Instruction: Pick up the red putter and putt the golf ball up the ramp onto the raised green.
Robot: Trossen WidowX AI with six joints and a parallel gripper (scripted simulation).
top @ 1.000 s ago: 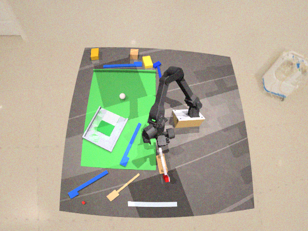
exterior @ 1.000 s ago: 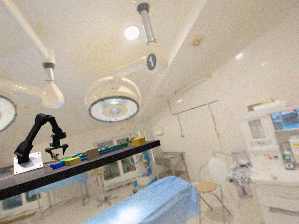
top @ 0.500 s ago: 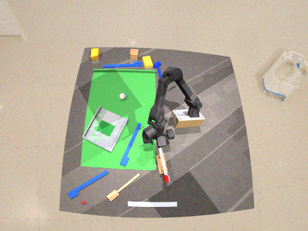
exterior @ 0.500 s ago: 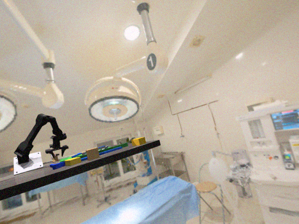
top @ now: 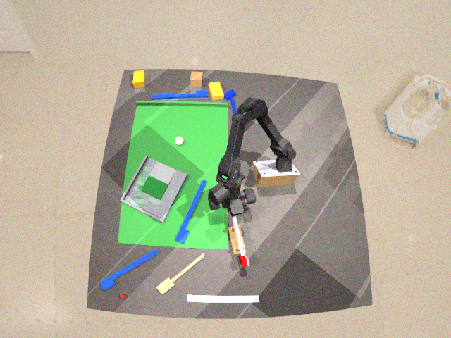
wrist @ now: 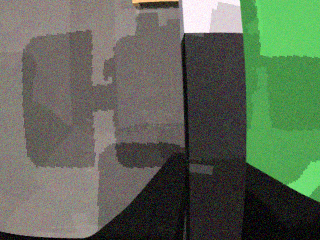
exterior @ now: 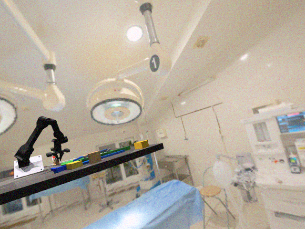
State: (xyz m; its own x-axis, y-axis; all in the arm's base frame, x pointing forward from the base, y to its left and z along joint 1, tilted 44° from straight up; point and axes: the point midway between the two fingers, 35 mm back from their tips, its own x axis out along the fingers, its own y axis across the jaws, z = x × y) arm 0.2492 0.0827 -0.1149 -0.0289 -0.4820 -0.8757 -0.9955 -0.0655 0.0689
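Right now the red putter is 2 cm behind my gripper tip, 11 cm to the left of it and 3 cm above it. From my gripper tip the other things lie so: wooden stand 1 cm behind, 13 cm to the left; white strip 7 cm ahead, 38 cm to the left, 3 cm below; green mat 23 cm ahead, 23 cm to the right, 3 cm below.
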